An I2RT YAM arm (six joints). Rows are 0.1 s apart.
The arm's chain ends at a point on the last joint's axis. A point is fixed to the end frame.
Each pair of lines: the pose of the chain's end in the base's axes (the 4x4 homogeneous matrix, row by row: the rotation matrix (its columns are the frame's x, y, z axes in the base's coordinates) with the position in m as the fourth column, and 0 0 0 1 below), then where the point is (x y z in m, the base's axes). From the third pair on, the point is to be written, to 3 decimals.
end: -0.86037 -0.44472 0.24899 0.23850; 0.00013 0.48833 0.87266 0.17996; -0.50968 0.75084 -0.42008 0.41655; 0 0 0 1
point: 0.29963 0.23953 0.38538
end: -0.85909 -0.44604 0.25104 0.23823; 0.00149 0.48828 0.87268 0.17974; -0.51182 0.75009 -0.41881 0.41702; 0 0 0 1
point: 0.29951 0.23926 0.38605
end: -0.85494 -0.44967 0.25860 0.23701; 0.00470 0.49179 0.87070 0.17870; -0.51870 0.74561 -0.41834 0.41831; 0 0 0 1
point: 0.299 0.238 0.388
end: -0.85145 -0.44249 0.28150 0.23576; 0.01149 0.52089 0.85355 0.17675; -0.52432 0.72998 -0.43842 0.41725; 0 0 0 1
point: 0.299 0.234 0.386
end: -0.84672 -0.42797 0.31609 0.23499; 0.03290 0.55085 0.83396 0.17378; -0.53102 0.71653 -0.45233 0.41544; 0 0 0 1
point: 0.301 0.228 0.383
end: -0.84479 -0.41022 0.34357 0.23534; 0.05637 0.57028 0.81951 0.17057; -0.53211 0.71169 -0.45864 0.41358; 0 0 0 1
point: 0.303 0.222 0.381
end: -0.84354 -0.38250 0.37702 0.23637; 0.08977 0.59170 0.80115 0.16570; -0.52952 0.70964 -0.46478 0.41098; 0 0 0 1
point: 0.306 0.214 0.378
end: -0.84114 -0.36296 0.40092 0.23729; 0.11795 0.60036 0.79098 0.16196; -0.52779 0.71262 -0.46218 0.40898; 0 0 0 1
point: 0.308 0.208 0.376
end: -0.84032 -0.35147 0.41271 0.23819; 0.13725 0.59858 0.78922 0.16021; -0.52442 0.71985 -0.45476 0.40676; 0 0 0 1
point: 0.310 0.206 0.374
